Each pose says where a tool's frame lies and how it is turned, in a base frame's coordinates. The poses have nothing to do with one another.
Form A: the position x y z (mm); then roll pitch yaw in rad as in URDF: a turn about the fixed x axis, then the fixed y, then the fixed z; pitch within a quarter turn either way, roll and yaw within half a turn.
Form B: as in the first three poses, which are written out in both.
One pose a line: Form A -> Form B
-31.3 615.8 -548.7 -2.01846 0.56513 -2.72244 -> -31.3 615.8 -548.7 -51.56 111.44 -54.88
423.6 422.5 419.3 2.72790 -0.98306 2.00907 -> 423.6 422.5 419.3 87.30 120.51 165.01
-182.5 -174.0 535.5 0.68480 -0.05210 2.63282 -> -182.5 -174.0 535.5 57.20 39.33 94.71
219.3 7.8 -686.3 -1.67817 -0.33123 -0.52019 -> 219.3 7.8 -686.3 58.19 95.82 -109.08
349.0 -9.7 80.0 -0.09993 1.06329 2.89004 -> 349.0 -9.7 80.0 172.13 61.08 -3.18
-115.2 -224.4 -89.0 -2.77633 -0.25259 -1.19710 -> -115.2 -224.4 -89.0 -11.75 154.74 -125.85
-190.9 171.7 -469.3 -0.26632 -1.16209 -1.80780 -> -190.9 171.7 -469.3 59.86 67.45 -173.50
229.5 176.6 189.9 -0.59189 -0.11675 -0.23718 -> 229.5 176.6 189.9 86.24 34.49 -101.87
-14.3 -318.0 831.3 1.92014 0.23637 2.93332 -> -14.3 -318.0 831.3 73.19 109.44 75.62
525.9 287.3 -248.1 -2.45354 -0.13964 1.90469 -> 525.9 287.3 -248.1 -170.48 139.90 -102.48
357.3 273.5 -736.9 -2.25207 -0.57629 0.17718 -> 357.3 273.5 -736.9 76.32 121.87 -129.92
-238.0 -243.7 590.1 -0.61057 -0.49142 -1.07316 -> -238.0 -243.7 590.1 62.51 43.75 -133.03
